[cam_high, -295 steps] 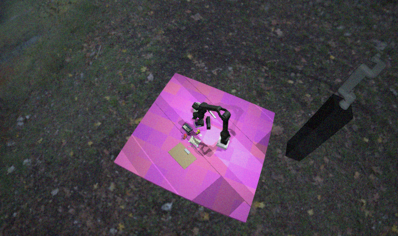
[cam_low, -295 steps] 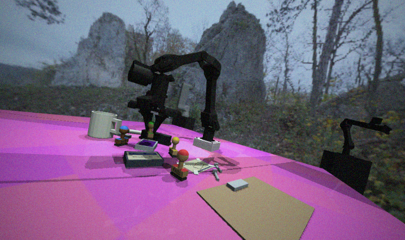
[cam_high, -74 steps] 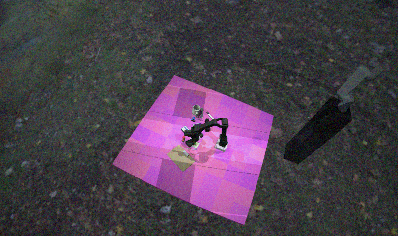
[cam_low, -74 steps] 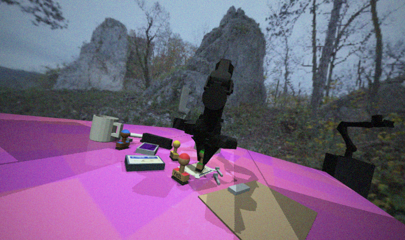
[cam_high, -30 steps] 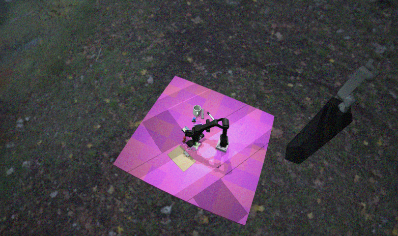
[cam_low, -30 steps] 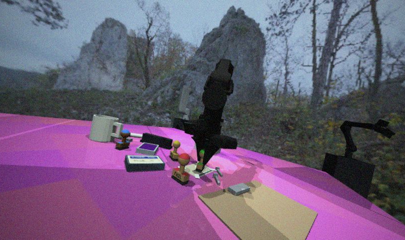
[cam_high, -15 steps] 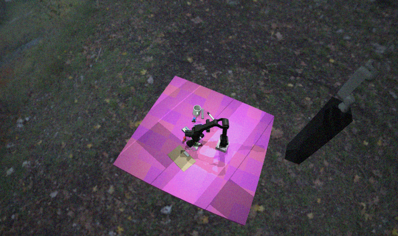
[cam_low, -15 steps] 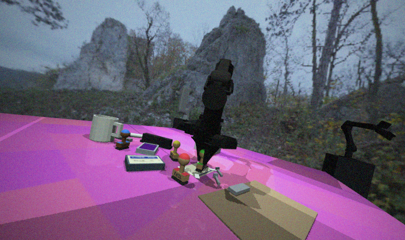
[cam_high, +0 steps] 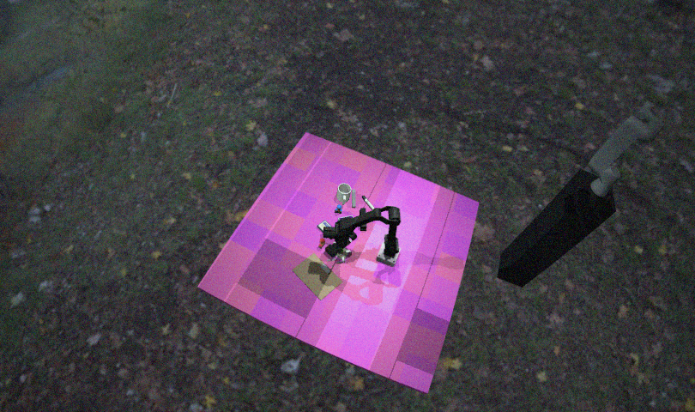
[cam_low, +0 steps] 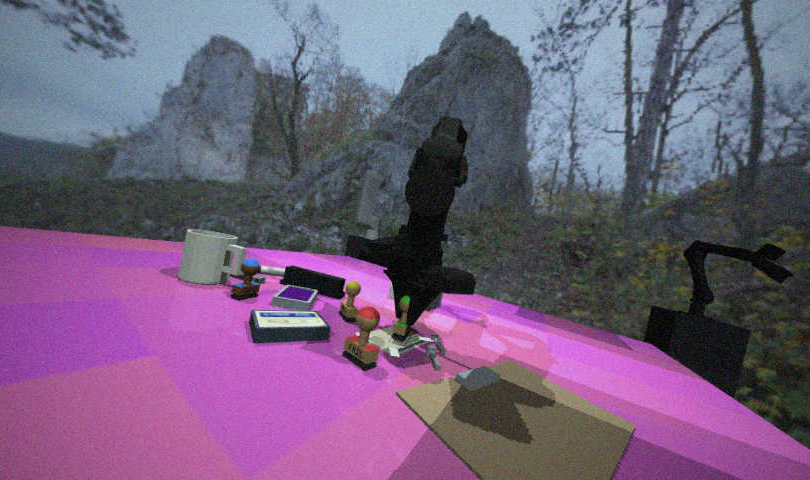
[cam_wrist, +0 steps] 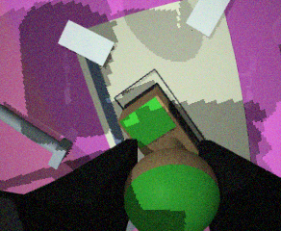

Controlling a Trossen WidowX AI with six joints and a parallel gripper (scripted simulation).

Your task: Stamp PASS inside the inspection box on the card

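Now: the white card 10 mm to the right of my gripper tip and 30 mm below it. The rest, counted from my gripper tip: red-knobbed stamp: 110 mm ahead, 10 mm below; then yellow-knobbed stamp: 10 mm ahead, 100 mm to the right, 10 mm below; then green-knobbed stamp: right at my gripper tip.
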